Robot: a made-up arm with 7 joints.
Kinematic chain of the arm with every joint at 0, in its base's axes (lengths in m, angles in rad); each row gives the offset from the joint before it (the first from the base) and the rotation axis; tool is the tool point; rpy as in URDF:
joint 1: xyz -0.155 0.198 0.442 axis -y
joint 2: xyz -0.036 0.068 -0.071 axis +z
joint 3: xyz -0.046 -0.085 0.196 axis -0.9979 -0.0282 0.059
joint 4: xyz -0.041 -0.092 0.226 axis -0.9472 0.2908 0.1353
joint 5: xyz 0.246 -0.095 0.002 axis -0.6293 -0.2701 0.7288
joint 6: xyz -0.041 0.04 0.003 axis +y
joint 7: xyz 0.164 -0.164 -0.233 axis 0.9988 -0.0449 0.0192
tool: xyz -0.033 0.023 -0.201 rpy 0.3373 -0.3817 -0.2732
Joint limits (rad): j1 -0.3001..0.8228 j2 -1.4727..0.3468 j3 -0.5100..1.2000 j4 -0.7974..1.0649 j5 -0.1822..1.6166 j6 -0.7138..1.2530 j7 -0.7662..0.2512
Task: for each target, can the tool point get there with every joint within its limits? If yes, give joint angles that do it. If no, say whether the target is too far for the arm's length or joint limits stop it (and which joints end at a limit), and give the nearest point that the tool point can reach.
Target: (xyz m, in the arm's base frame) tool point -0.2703 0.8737 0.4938
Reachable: no: joint limits stop it (at a limit: joint 1, joint 2, joint 3, joint 5, joint 6) | nearest point -0.3447 0.5045 0.5153 | short by 0.377 m
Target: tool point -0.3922 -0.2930 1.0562
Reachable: yes | joints 0.5410 -0.8071 0.6977 0.6956 1.4717 0.4973 -0.1102
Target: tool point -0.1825 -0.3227 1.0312
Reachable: yes | joints 0.0285 -0.6389 0.6631 0.4740 1.0576 0.4681 -0.1191
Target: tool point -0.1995 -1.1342 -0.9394
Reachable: no: too far | nearest point -0.3871 -0.3641 -0.0099 | short by 1.222 m
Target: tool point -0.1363 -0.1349 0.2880
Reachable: yes | joints 0.2819 -0.8609 -0.2788 -0.4293 0.2154 0.0539 -0.2663
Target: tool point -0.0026 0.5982 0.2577
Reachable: no: joint limits stop it (at a limit: joint 1, joint 2, joint 3, joint 4, joint 5) | nearest point 0.0171 0.3718 0.3465 | short by 0.244 m
